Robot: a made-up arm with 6 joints. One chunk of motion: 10 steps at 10 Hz.
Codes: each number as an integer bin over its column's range. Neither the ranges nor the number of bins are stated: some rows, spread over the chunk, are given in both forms.
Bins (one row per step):
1: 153 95 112 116 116 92
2: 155 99 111 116 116 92
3: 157 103 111 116 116 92
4: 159 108 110 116 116 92
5: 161 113 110 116 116 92
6: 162 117 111 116 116 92
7: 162 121 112 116 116 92
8: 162 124 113 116 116 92
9: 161 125 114 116 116 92
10: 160 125 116 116 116 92
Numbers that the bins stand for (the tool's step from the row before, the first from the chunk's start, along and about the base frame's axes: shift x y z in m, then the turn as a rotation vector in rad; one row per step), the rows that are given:
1: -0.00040 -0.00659 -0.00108 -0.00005 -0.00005 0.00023
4: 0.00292 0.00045 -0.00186 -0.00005 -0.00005 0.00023
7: 0.00458 0.00748 -0.00108 -0.00005 -0.00005 0.00023
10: 0.00347 0.00965 0.00049 -0.00005 -0.00005 0.00023
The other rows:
2: 0.00071 -0.00442 -0.00147 -0.00005 -0.00005 0.00023
3: 0.00181 -0.00226 -0.00147 -0.00005 -0.00005 0.00023
5: 0.00402 0.00315 -0.00186 -0.00005 -0.00005 0.00023
6: 0.00458 0.00532 -0.00147 -0.00005 -0.00005 0.00023
8: 0.00458 0.00911 -0.00069 -0.00005 -0.00005 0.00023
9: 0.00402 0.00965 -0.00029 -0.00005 -0.00005 0.00023

